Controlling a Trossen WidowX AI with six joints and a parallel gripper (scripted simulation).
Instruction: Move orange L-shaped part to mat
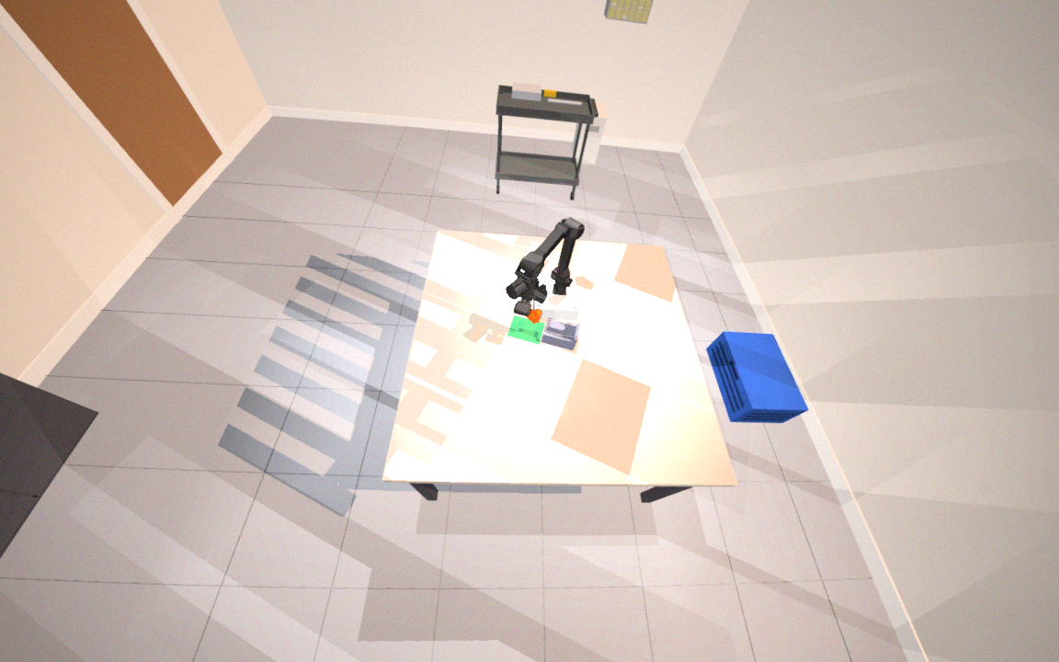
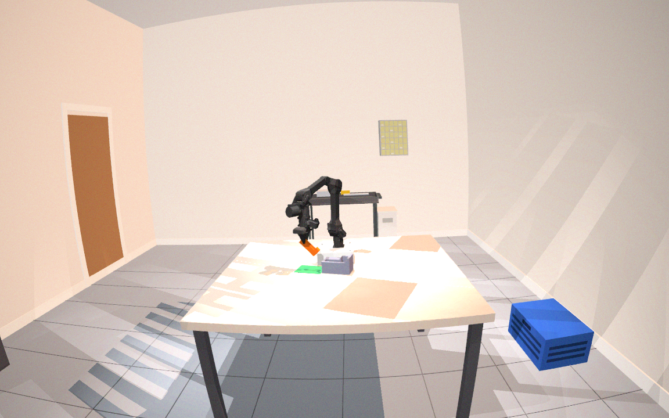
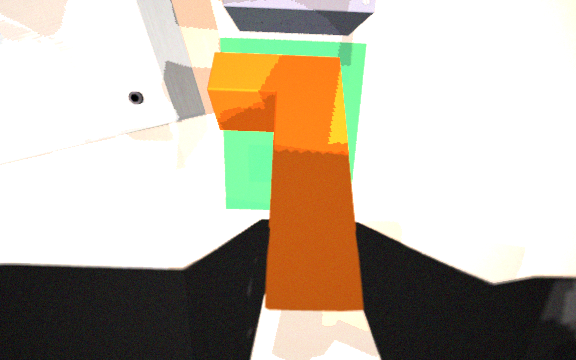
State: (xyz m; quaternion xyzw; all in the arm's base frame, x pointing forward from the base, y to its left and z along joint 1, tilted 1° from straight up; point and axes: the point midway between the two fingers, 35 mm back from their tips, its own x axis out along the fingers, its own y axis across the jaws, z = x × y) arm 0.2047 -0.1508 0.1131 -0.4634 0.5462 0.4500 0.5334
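Now: gripper tip 160 mm above the green mat and 20 mm to the right of it.
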